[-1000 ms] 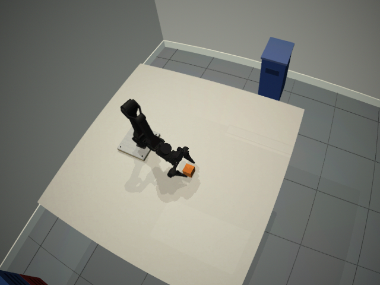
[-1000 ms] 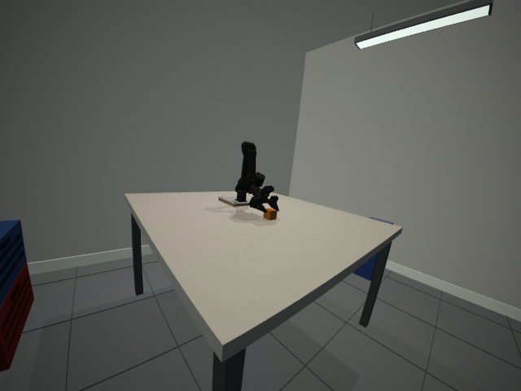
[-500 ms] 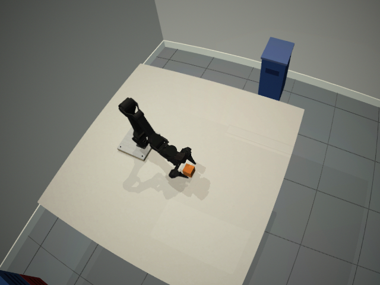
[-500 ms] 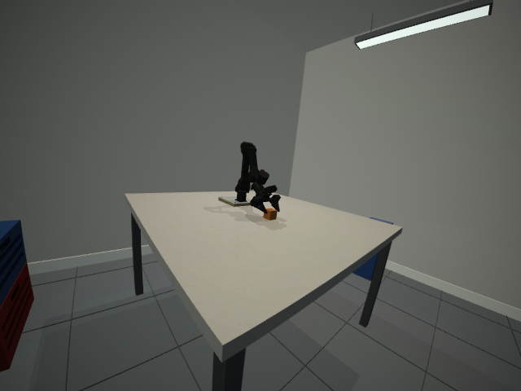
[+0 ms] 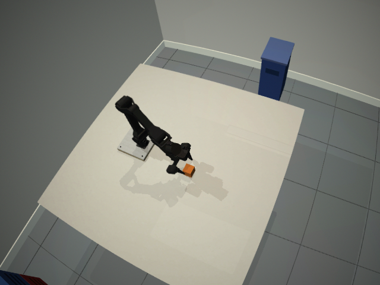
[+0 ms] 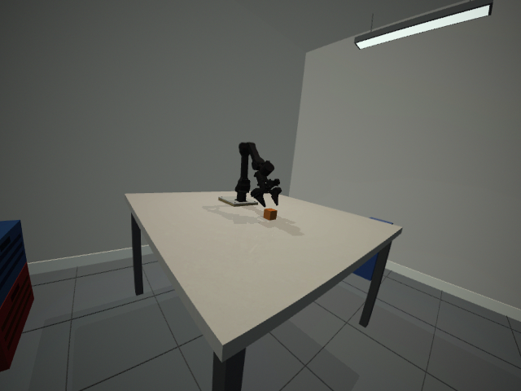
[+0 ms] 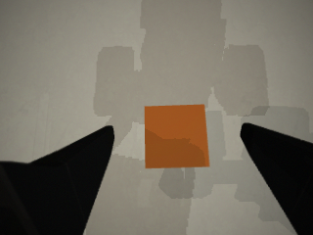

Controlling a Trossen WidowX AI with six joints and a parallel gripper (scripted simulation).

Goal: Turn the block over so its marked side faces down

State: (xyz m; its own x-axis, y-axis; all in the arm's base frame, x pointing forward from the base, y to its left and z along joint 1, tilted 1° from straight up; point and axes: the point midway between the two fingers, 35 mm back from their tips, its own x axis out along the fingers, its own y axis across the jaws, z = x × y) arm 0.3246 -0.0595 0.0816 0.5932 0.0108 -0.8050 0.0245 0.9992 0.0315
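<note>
Now: gripper tip 10 mm past the orange block and 40 mm above it.
</note>
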